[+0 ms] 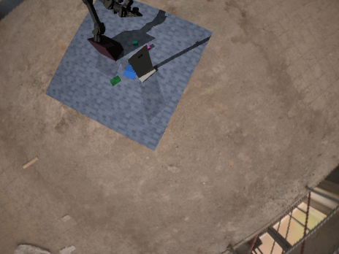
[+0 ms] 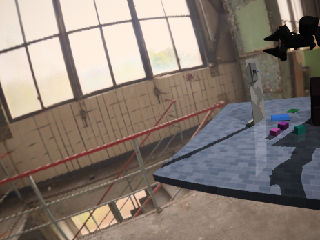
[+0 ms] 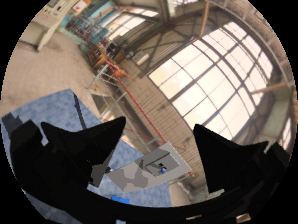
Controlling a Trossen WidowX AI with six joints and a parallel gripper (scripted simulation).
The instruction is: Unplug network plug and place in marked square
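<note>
Now: gripper tip 21 cm to the left of the network plug, 13 cm above it and 11 cm short of it. The rest, counted from my gripper tip: upright grey panel (27 cm below, 21 cm to the right, 13 cm ahead); magenta cube (45 cm below, 1 cm behind); purple cube (45 cm below, 9 cm to the right, 4 cm behind).
</note>
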